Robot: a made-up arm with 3 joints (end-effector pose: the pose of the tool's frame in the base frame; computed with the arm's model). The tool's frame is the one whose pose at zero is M. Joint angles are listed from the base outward.
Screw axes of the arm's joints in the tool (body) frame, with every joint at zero. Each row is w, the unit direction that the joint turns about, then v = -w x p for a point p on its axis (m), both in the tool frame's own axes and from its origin. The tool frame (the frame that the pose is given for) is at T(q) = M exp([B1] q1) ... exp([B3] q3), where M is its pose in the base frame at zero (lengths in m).
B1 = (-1, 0, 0, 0, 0.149, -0.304)
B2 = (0, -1, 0, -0.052, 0, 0.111)
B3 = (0, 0, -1, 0.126, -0.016, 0)
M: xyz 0.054 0.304 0.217 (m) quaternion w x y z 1 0 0 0
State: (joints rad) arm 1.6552 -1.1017 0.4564
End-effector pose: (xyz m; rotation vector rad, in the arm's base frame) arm 0.0639 -0.0504 -0.2128 -1.6906 0.4966 -1.2371
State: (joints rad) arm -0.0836 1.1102 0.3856
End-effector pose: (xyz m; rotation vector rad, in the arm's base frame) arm -0.0337 0.2659 0.3521 0.2881 -1.0824 -0.3912
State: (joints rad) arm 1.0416 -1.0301 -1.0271
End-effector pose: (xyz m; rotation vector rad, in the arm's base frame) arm -0.0148 0.2399 -0.0893 -0.3617 1.2649 0.3403
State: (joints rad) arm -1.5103 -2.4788 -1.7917
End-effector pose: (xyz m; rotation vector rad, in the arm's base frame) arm -0.0002 -0.0652 0.2383 -1.7467 -0.6609 -1.5223
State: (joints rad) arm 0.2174 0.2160 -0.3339
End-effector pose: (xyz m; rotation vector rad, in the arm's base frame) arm -0.0009 0.3302 0.1615 -0.2506 -0.1771 0.3548
